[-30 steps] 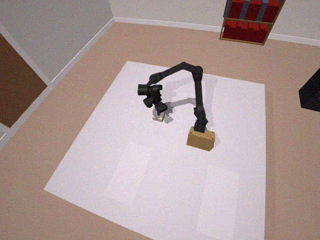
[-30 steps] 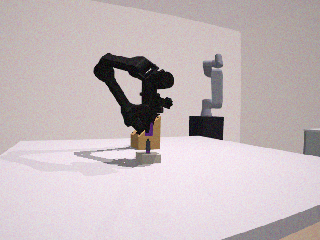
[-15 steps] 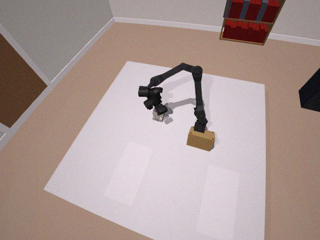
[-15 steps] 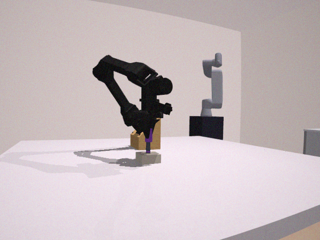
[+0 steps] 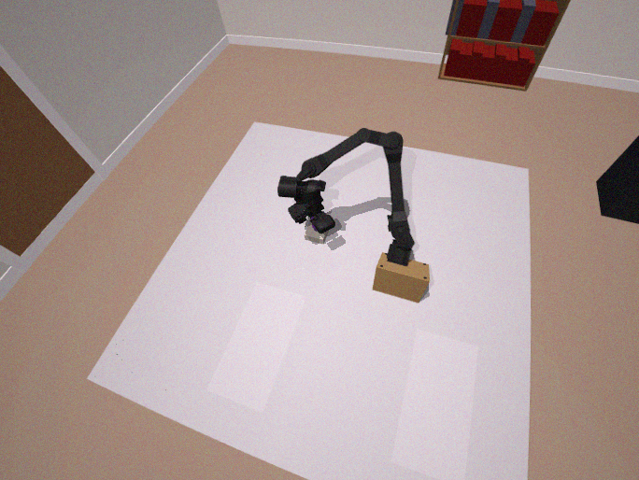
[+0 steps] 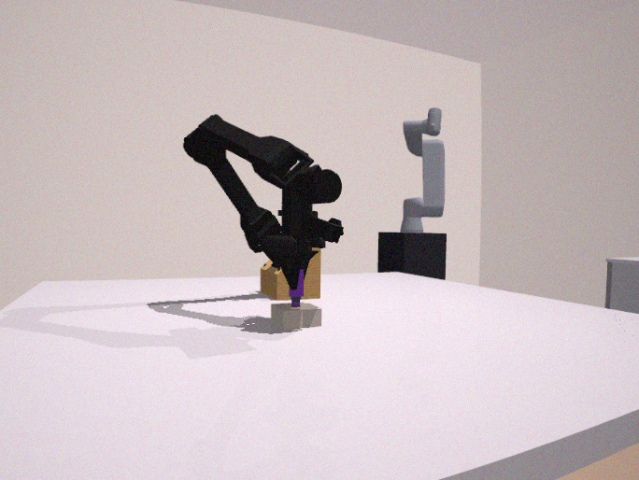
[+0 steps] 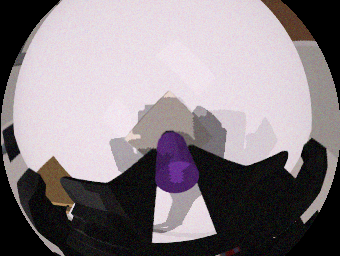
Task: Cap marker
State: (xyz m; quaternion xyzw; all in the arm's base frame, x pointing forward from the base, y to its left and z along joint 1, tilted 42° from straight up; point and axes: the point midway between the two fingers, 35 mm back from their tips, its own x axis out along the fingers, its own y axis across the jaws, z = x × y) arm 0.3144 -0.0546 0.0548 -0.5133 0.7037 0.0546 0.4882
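Right now my gripper tip is 1 cm below the purple cap. From my gripper tip the other things lie so: grey holder block (5 cm below).
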